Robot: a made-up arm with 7 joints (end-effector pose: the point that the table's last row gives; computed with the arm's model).
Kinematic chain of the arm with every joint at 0, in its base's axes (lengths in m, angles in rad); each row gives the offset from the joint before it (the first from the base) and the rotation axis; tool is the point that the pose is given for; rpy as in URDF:
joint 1: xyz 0 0 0.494 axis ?
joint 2: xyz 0 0 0 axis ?
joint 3: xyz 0 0 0.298 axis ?
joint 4: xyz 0.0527 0 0 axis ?
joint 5: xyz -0.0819 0 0.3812 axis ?
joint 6: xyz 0 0 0 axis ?
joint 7: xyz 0.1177 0 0 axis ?
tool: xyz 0 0 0 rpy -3.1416 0 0
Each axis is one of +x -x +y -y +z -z.
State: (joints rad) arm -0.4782 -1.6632 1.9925 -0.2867 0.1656 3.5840 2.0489
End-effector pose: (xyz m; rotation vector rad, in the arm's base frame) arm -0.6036 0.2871 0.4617 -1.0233 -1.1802 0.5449
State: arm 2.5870 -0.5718 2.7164 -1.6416 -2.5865 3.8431 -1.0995
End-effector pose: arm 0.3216 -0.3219 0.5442 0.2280 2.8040 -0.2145
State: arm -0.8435 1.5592 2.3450 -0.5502 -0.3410 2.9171 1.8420
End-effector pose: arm 0.5296 -0.5239 0.6026 0.3948 1.0521 0.2953
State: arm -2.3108 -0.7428 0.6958 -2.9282 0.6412 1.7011 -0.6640
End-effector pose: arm -0.0620 -0.2953 0.5036 -1.9128 1.7809 0.0418
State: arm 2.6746 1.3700 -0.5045 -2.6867 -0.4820 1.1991 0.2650
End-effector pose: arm 0.1367 0.1172 0.2146 0.1584 0.1856 -0.0015
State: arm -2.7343 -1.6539 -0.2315 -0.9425 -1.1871 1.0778 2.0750
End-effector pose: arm 0.5510 0.3947 0.8265 -2.2333 0.2715 1.4850
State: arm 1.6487 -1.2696 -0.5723 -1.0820 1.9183 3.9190 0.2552
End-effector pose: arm 0.2548 -0.3848 0.8311 0.3323 1.2489 0.5101
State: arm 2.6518 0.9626 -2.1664 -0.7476 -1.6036 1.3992 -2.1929
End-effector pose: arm -0.2954 0.4545 1.0703 0.9212 0.3973 -0.4561
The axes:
joint 1: +z
joint 2: +y
joint 3: +z
joint 4: -y
joint 5: +z
joint 6: -y
joint 7: -z

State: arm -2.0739 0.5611 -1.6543 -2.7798 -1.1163 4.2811 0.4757
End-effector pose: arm -0.2481 0.0664 0.5476 0.5588 -2.1705 -0.0340
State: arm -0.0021 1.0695 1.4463 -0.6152 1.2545 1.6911 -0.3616
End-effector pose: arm 0.6848 0.2645 0.8156 -0.5100 -0.5180 0.1133
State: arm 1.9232 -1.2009 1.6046 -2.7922 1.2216 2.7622 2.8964
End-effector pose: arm -0.3251 -0.0242 0.5582 -2.3885 0.4950 0.7963
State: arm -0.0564 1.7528 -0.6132 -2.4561 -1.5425 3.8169 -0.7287
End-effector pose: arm 0.0496 -0.1079 0.1699 -1.5789 -1.6992 0.4112
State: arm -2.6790 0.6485 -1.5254 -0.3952 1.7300 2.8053 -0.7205
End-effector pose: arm -0.3822 -0.0119 1.1221 0.1634 -1.0287 -0.0908
